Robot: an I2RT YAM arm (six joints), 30 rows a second.
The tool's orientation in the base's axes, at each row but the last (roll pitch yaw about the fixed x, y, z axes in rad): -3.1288, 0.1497, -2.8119; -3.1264, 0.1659, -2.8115; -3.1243, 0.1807, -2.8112; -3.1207, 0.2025, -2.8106
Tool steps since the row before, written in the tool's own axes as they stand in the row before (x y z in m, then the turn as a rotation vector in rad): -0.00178, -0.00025, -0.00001, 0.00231, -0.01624, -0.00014; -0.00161, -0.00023, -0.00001, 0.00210, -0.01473, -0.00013; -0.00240, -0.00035, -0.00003, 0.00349, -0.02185, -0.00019; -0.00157, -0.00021, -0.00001, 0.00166, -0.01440, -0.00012
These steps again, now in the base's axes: 0.00174, 0.00033, 0.00028, 0.00305, -0.01612, 0.00000; 0.00157, 0.00030, 0.00028, 0.00276, -0.01462, 0.00000; 0.00234, 0.00043, 0.00047, 0.00374, -0.02181, -0.00007; 0.00152, 0.00030, 0.00033, 0.00306, -0.01417, 0.00008
